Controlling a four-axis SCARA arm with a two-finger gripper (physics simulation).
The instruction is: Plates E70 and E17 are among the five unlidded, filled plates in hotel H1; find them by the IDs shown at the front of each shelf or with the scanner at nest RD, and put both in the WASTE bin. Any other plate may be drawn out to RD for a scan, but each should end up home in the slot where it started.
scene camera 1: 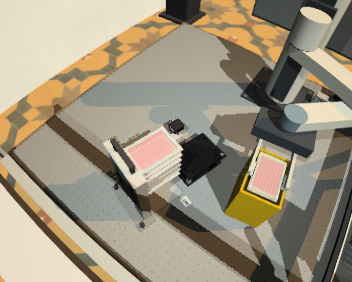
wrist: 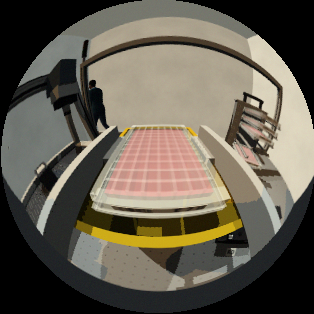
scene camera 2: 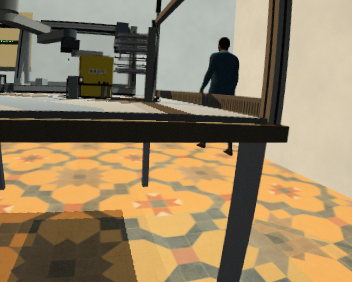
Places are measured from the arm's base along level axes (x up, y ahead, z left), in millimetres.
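Pixels of known places: gripper, fingertip midpoint: (scene camera 1: 267,181) (wrist: 157,131) (scene camera 2: 101,55); arm's base, origin of the base link: (scene camera 1: 278,95).
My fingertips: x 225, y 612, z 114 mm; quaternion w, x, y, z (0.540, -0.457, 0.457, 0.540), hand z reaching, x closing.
For each thing: its top centre in the pictures, then the offset to it from my fingertips. "pt": a spot on its surface instead.
- unlidded plate, middle of its top: (wrist: 158,142) (scene camera 1: 269,174) dx -3, dy -24, dz -4 mm
- yellow WASTE bin, middle of its top: (wrist: 158,151) (scene camera 1: 268,175) (scene camera 2: 96,57) dx -13, dy -24, dz -4 mm
- pink plate, middle of its top: (scene camera 1: 152,148) (wrist: 261,113) (scene camera 2: 134,35) dx +56, dy +133, dz -286 mm
- Nest RD, middle of its top: (scene camera 1: 196,153) (scene camera 2: 90,81) dx -143, dy -37, dz -236 mm
- small black box, middle of its top: (scene camera 1: 176,123) (scene camera 2: 75,76) dx -129, dy -87, dz -363 mm
- white label, surface spot: (scene camera 1: 185,201) pt dx -212, dy +107, dz -176 mm
My gripper (scene camera 1: 269,178) (wrist: 157,131) is shut on an unlidded plate (scene camera 1: 268,172) (wrist: 157,165) with pink wells. The plate is level, over the mouth of the yellow WASTE bin (scene camera 1: 250,206) (scene camera 2: 96,80) (wrist: 159,242), close to its rim. The held plate's ID cannot be read. Hotel H1 (scene camera 1: 126,172) (scene camera 2: 151,65) (wrist: 234,122) stands apart from the bin, with a pink plate (scene camera 1: 152,149) on top and further shelves below. Its shelf IDs cannot be read. Nest RD (scene camera 1: 201,157) is black and bears no plate in scene camera 1's view.
A small black box (scene camera 1: 176,126) stands beside nest RD. A white label (scene camera 1: 185,201) lies near the hotel. The arm's column (scene camera 1: 287,75) rises behind the bin. A person (scene camera 2: 225,70) (wrist: 97,102) stands beyond the table, whose dark front edge (scene camera 2: 150,131) shows in scene camera 2.
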